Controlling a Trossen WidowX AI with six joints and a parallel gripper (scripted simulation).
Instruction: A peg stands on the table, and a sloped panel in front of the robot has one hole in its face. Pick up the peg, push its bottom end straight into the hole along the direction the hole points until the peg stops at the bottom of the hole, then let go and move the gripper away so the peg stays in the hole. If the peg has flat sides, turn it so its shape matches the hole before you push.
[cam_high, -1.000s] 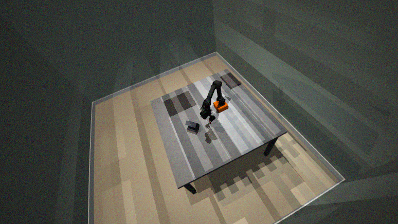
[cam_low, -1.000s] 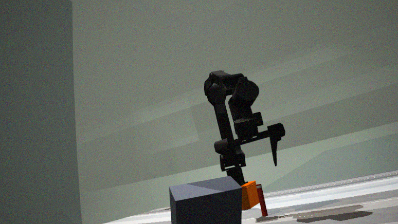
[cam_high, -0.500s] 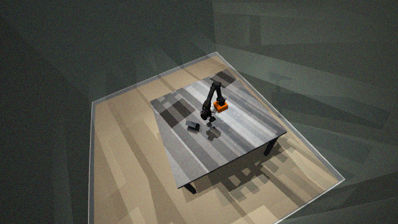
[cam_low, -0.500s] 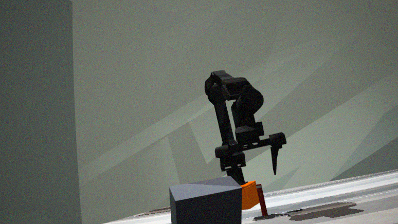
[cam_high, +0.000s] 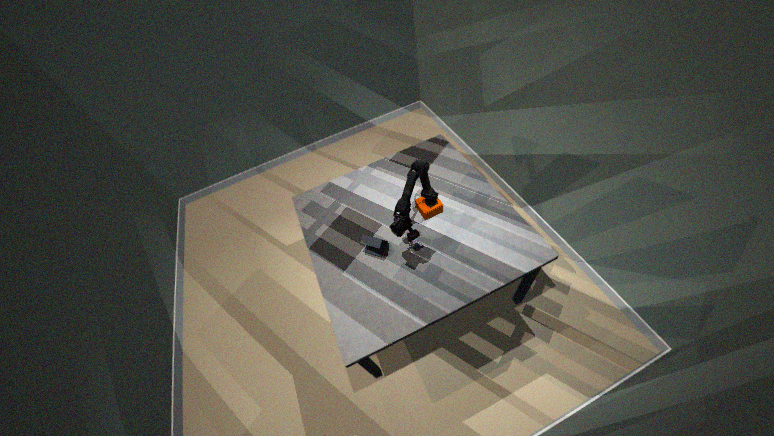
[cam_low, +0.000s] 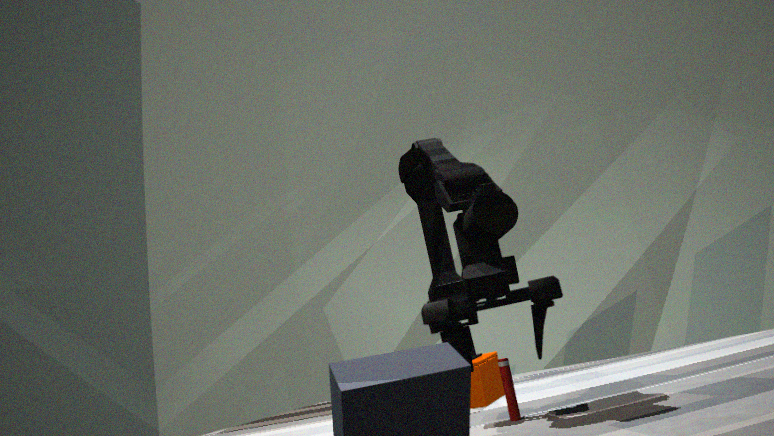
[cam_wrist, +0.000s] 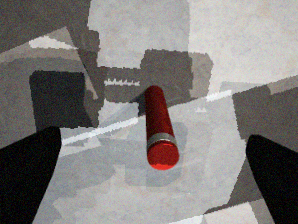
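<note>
Right now the round red peg is 1 cm below my gripper tip. Also, from my gripper tip: grey panel block 20 cm ahead, 6 cm to the right, 2 cm below.
</note>
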